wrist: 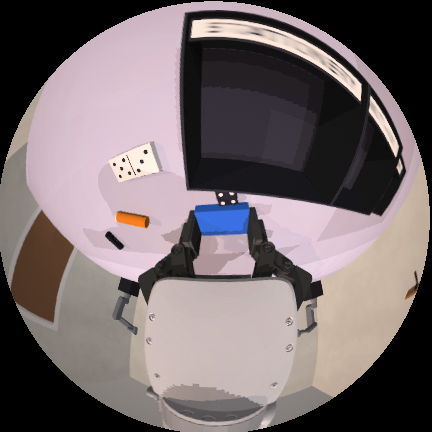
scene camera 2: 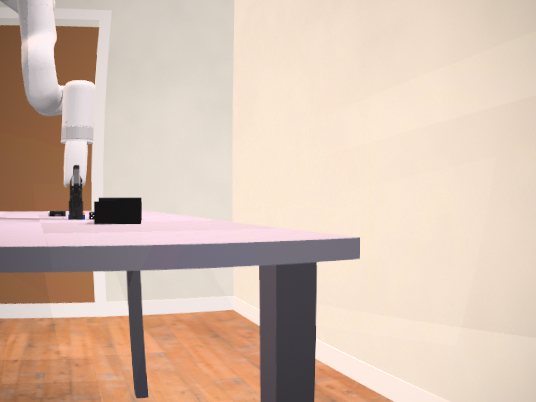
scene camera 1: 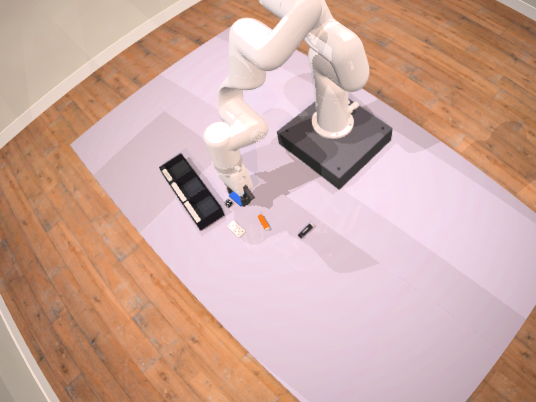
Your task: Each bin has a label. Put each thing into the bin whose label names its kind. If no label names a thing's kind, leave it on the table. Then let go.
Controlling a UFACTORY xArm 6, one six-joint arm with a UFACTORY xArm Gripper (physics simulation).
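Seen in the pictures: gripper, fingertip midpoint: (wrist: 222, 217) (scene camera 2: 75, 219) (scene camera 1: 240, 197); arm's base, link origin: (scene camera 1: 332, 122).
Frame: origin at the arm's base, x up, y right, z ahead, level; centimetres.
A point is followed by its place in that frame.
My gripper (scene camera 1: 239, 196) {x -6.0, y 1.8, z 34.9 cm} (scene camera 2: 76, 217) {x -6.0, y 1.8, z 34.9 cm} (wrist: 222, 217) {x -6.0, y 1.8, z 34.9 cm} is shut on a flat blue block (scene camera 1: 236, 198) {x -5.0, y 1.6, z 36.2 cm} (wrist: 222, 219) {x -5.0, y 1.7, z 35.7 cm}, one finger on each side, down at table height. A black die with white dots (scene camera 1: 228, 203) {x -4.5, y 1.6, z 39.0 cm} (wrist: 227, 198) {x -4.4, y 2.1, z 38.7 cm} lies between the block and the bins. A white domino (scene camera 1: 236, 229) {x -5.3, y -6.2, z 42.1 cm} (wrist: 135, 162) {x -5.3, y -5.3, z 42.1 cm}, an orange cylinder (scene camera 1: 264, 222) {x -4.6, y -10.1, z 35.1 cm} (wrist: 132, 219) {x -4.8, y -8.9, z 35.6 cm} and a small black oblong piece (scene camera 1: 306, 230) {x -4.7, y -19.7, z 28.3 cm} (wrist: 114, 240) {x -5.1, y -18.7, z 28.8 cm} lie on the table. The black three-bin tray (scene camera 2: 118, 210) {x -3.6, y 25.5, z 44.2 cm} (wrist: 184, 115) has white labels, too blurred to read. The nearest bin looks empty; the floors of the farther bins are unclear.
The tray's near wall stands close beyond the die and the gripper. The arm's dark base plate (scene camera 1: 334, 150) {x 0.1, y -8.0, z 7.0 cm} is on the table behind the gripper. The table edge (scene camera 2: 200, 256) {x -7.2, y 66.7, z 51.2 cm} shows in the second scene view.
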